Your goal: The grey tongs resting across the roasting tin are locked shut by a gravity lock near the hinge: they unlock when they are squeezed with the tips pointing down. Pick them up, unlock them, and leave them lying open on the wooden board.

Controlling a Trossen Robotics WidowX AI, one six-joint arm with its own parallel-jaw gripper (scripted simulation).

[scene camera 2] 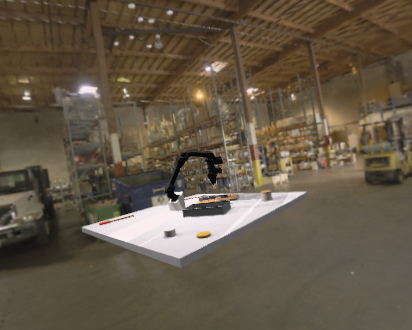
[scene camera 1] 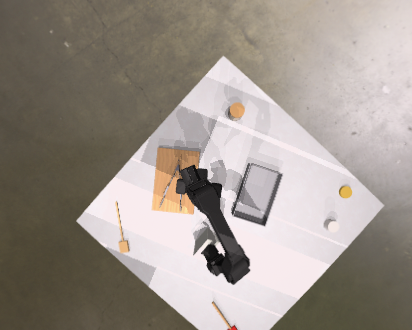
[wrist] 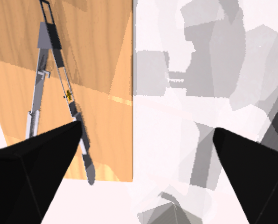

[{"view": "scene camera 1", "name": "wooden board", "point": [167,159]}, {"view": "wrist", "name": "my gripper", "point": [148,130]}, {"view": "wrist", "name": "wooden board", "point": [97,50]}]
